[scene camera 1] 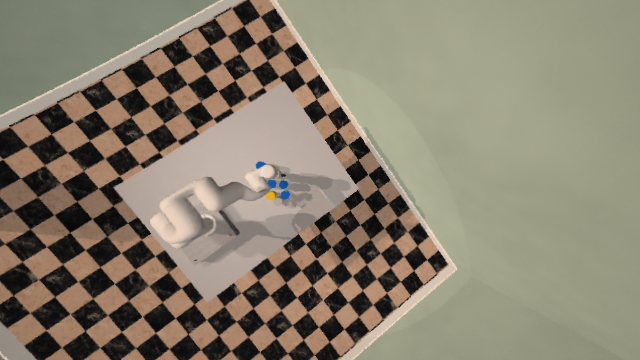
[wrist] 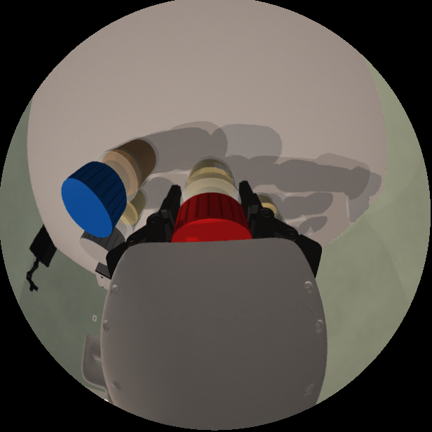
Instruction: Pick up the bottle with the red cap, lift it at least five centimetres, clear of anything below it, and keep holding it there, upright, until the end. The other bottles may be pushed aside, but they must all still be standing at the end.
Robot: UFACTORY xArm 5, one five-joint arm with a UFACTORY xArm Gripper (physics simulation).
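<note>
The bottle with the red cap is upright in the middle of the wrist view, its lower part pale and yellowish. My gripper is shut on it, with one black finger against each side below the cap. In the scene view the arm hides this bottle. A blue-capped bottle stands to its left in the wrist view. A grey cap shows behind that one. In the scene view more blue caps and a yellow cap stand close beside the gripper's end of the arm.
Parts of other bottles show just outside both fingers, partly hidden. The pale grey table top carries long shadows. A dark bar lies near the arm's base. A checkered floor surrounds the table.
</note>
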